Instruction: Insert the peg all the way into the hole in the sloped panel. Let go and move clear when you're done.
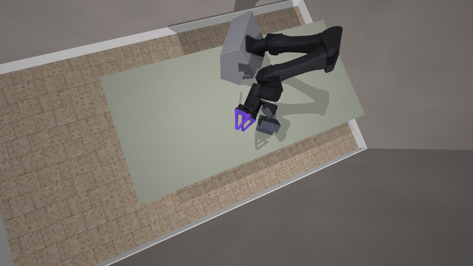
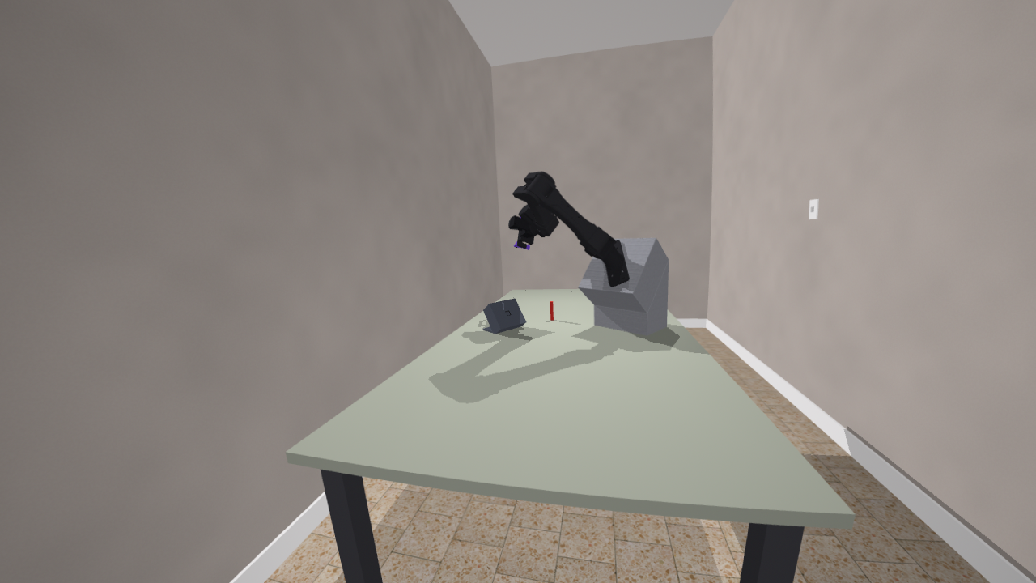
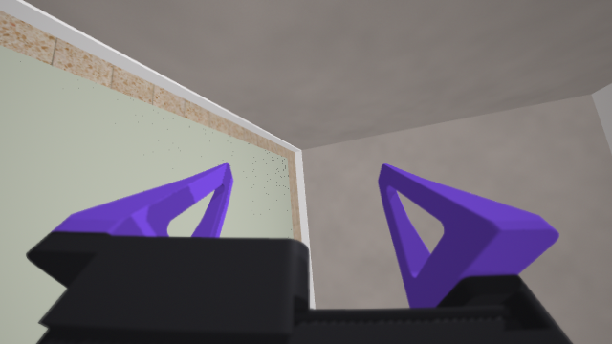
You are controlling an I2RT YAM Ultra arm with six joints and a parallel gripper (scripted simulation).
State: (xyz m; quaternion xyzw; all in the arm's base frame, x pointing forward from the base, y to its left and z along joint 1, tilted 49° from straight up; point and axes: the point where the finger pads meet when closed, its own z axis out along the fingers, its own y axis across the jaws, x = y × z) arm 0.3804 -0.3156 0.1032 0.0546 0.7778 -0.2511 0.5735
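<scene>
Right now my hand is 32 cm above the red peg, 18 cm past it and 7 cm to the right of it.
</scene>
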